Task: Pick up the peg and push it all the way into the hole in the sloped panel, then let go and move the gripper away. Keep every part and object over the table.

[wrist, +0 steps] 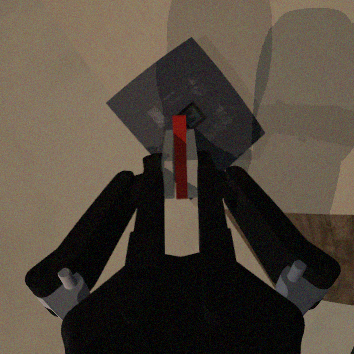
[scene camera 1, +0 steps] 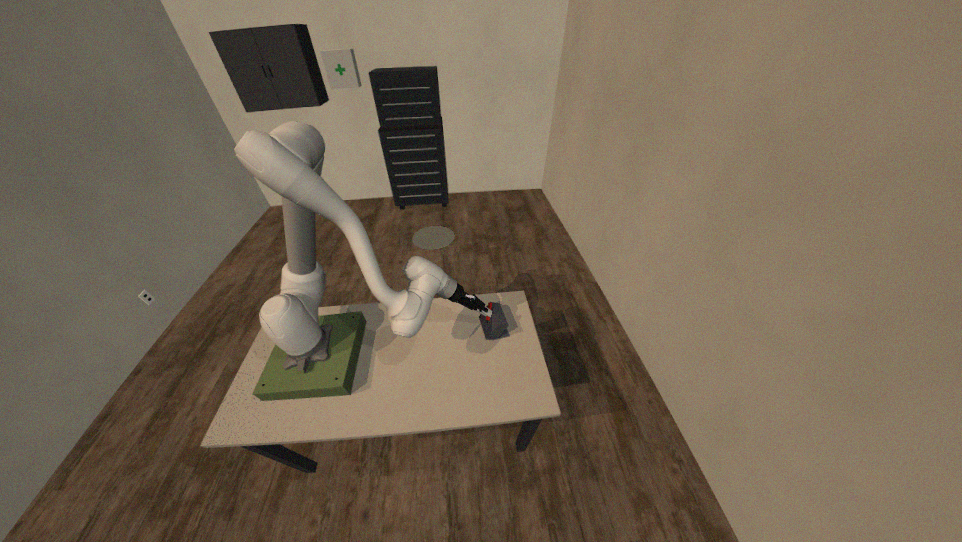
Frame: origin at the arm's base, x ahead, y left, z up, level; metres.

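Where they show: gripper, fingertip midpoint: [wrist: 179,143] [scene camera 1: 489,314]; arm's base, origin of the base link: [scene camera 1: 309,346].
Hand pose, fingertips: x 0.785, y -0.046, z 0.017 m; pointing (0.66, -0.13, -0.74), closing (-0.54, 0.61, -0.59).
Things, the pixels of their top centre, and the offset from my fingertips. Level surfaces: height alone.
- red peg, middle of its top: [wrist: 163,175] dx -0.001, dy +0.009, dz +0.037 m
- dark grey sloped panel, middle of its top: [wrist: 148,152] [scene camera 1: 494,312] dx +0.018, dy -0.013, dz +0.023 m
- pale table, its level: dz -0.092 m
The red peg [wrist: 180,165] is held between the grey fingertip pads of my gripper [wrist: 179,143] [scene camera 1: 486,311], which is shut on it. The dark grey sloped panel [wrist: 150,90] [scene camera 1: 494,323] stands on the table. Its square hole [wrist: 193,116] shows in the wrist view just right of the peg's far end, partly covered by it. The peg's far end appears beside the hole's left corner, not lined up with its middle. Whether the peg touches the panel cannot be told. In the scene view the peg and fingertips are at the panel's upper left side.
The pale table [scene camera 1: 430,390] carries the green base plate [scene camera 1: 336,363] under the arm at its left. The panel stands near the table's right and back edges. Wooden floor [scene camera 1: 605,457] lies beyond the edges. A black drawer cabinet [scene camera 1: 411,148] stands far behind.
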